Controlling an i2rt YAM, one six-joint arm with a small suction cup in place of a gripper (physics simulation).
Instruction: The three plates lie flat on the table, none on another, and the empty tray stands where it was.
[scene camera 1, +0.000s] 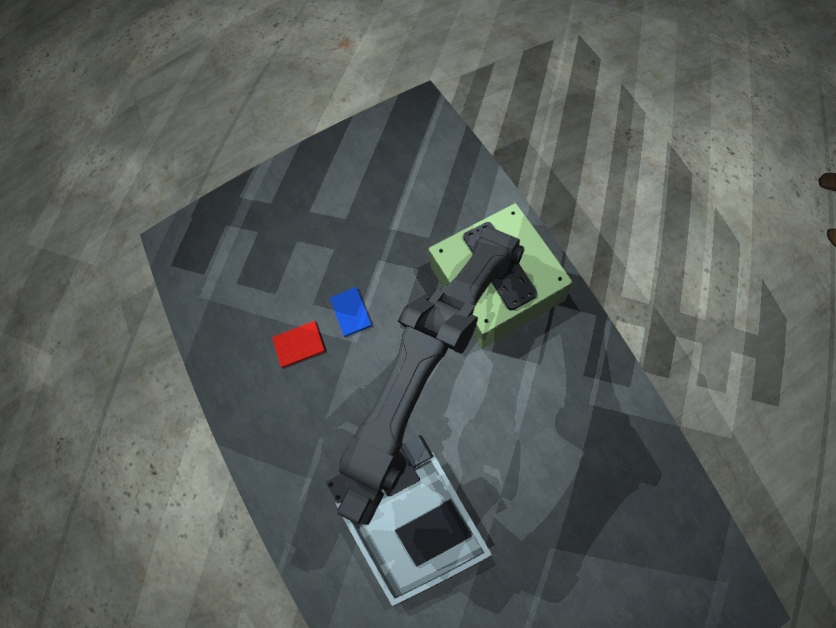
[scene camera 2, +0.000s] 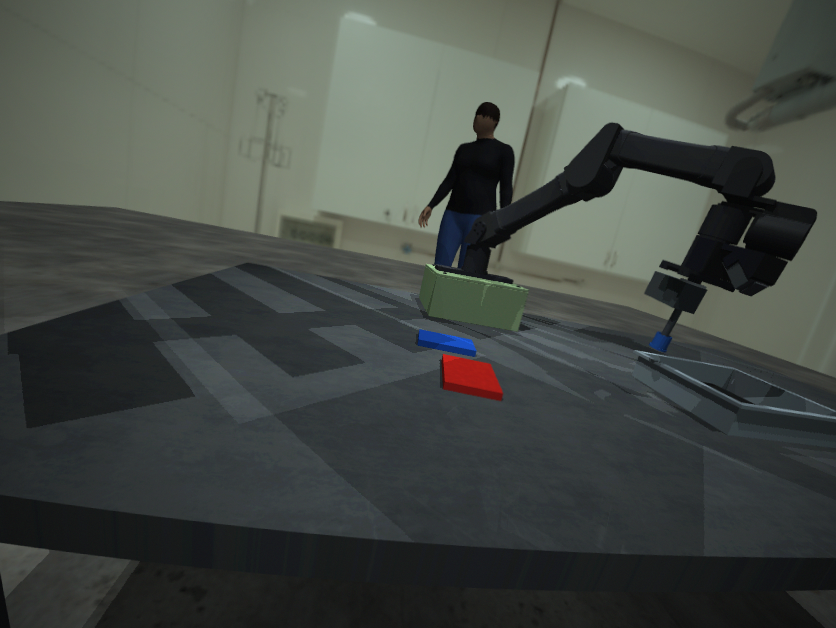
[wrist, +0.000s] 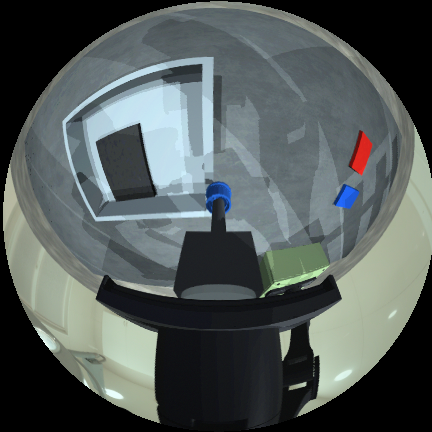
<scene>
my suction cup: scene camera 1 414, 452; scene camera 2; wrist
same spot on my suction cup: (scene camera 2: 660, 342) = (wrist: 227, 192)
</scene>
